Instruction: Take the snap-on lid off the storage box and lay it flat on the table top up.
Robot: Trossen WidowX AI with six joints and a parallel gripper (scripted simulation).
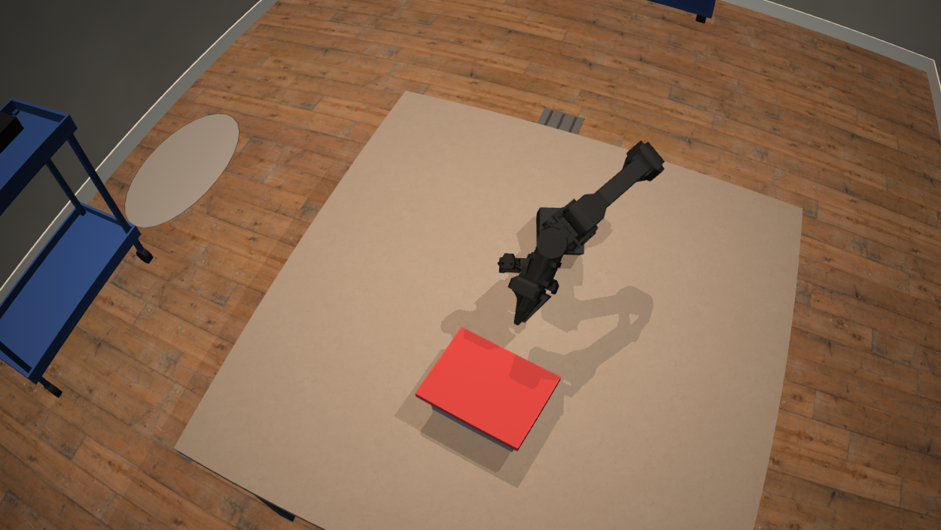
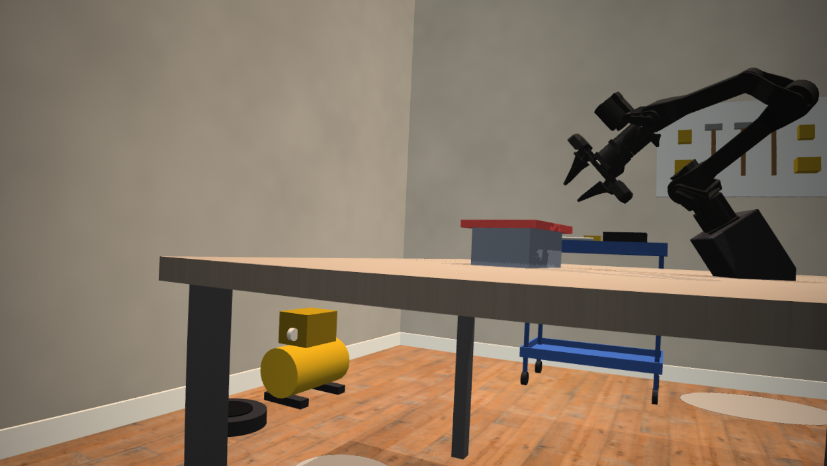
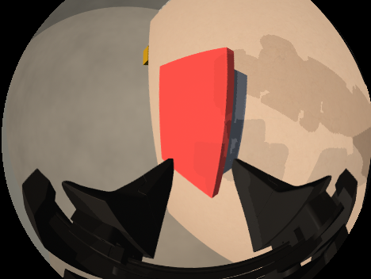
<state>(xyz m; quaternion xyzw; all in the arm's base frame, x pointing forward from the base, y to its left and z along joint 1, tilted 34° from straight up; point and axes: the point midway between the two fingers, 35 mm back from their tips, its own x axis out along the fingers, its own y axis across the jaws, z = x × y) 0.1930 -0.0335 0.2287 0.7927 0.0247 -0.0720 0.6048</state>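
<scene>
The red lid lies 150 mm ahead of my hand, 100 mm below it and 20 mm to the right of it. From my hand the other things lie so: storage box (150 mm below, 150 mm ahead, 20 mm to the right).
</scene>
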